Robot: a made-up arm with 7 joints. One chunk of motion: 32 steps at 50 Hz.
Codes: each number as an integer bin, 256 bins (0 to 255) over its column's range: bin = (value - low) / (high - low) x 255, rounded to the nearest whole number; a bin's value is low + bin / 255 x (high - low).
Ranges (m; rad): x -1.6..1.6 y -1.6..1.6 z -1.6..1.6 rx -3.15..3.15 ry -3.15..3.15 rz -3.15..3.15
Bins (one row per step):
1: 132 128 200 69 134 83
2: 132 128 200 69 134 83
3: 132 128 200 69 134 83
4: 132 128 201 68 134 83
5: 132 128 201 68 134 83
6: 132 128 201 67 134 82
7: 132 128 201 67 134 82
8: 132 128 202 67 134 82
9: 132 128 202 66 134 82
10: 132 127 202 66 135 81
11: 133 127 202 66 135 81
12: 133 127 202 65 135 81
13: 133 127 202 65 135 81
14: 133 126 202 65 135 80
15: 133 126 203 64 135 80
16: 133 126 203 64 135 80
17: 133 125 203 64 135 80
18: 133 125 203 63 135 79
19: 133 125 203 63 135 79
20: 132 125 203 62 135 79
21: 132 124 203 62 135 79
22: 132 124 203 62 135 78
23: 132 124 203 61 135 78
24: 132 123 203 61 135 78
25: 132 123 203 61 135 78
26: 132 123 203 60 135 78
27: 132 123 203 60 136 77
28: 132 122 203 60 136 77
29: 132 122 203 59 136 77
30: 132 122 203 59 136 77
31: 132 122 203 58 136 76
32: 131 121 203 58 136 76
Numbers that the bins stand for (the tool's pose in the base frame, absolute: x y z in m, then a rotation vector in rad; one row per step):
1: 0.0565 0.0063 0.9098 -1.4453 0.1606 -1.0994
2: 0.0565 0.0063 0.9098 -1.4453 0.1606 -1.0994
3: 0.0565 0.0063 0.9098 -1.4453 0.1606 -1.0994
4: 0.0565 0.0063 0.9224 -1.4700 0.1606 -1.0994
5: 0.0565 0.0063 0.9224 -1.4700 0.1606 -1.0994
6: 0.0565 0.0063 0.9224 -1.4947 0.1606 -1.1241
7: 0.0565 0.0063 0.9224 -1.4947 0.1606 -1.1241
8: 0.0565 0.0063 0.9349 -1.4947 0.1606 -1.1241
9: 0.0565 0.0063 0.9349 -1.5194 0.1606 -1.1241
10: 0.0565 -0.0063 0.9349 -1.5194 0.1853 -1.1488
11: 0.0690 -0.0063 0.9349 -1.5194 0.1853 -1.1488
12: 0.0690 -0.0063 0.9349 -1.5441 0.1853 -1.1488
13: 0.0690 -0.0063 0.9349 -1.5441 0.1853 -1.1488
14: 0.0690 -0.0188 0.9349 -1.5441 0.1853 -1.1735
15: 0.0690 -0.0188 0.9475 -1.5688 0.1853 -1.1735
16: 0.0690 -0.0188 0.9475 -1.5688 0.1853 -1.1735
17: 0.0690 -0.0314 0.9475 -1.5688 0.1853 -1.1735
18: 0.0690 -0.0314 0.9475 -1.5935 0.1853 -1.1982
19: 0.0690 -0.0314 0.9475 -1.5935 0.1853 -1.1982
20: 0.0565 -0.0314 0.9475 -1.6182 0.1853 -1.1982
21: 0.0565 -0.0439 0.9475 -1.6182 0.1853 -1.1982
22: 0.0565 -0.0439 0.9475 -1.6182 0.1853 -1.2229
23: 0.0565 -0.0439 0.9475 -1.6429 0.1853 -1.2229
24: 0.0565 -0.0565 0.9475 -1.6429 0.1853 -1.2229
25: 0.0565 -0.0565 0.9475 -1.6429 0.1853 -1.2229
26: 0.0565 -0.0565 0.9475 -1.6676 0.1853 -1.2229
27: 0.0565 -0.0565 0.9475 -1.6676 0.2100 -1.2476
28: 0.0565 -0.0690 0.9475 -1.6676 0.2100 -1.2476
29: 0.0565 -0.0690 0.9475 -1.6924 0.2100 -1.2476
30: 0.0565 -0.0690 0.9475 -1.6924 0.2100 -1.2476
31: 0.0565 -0.0690 0.9475 -1.7171 0.2100 -1.2724
32: 0.0439 -0.0816 0.9475 -1.7171 0.2100 -1.2724

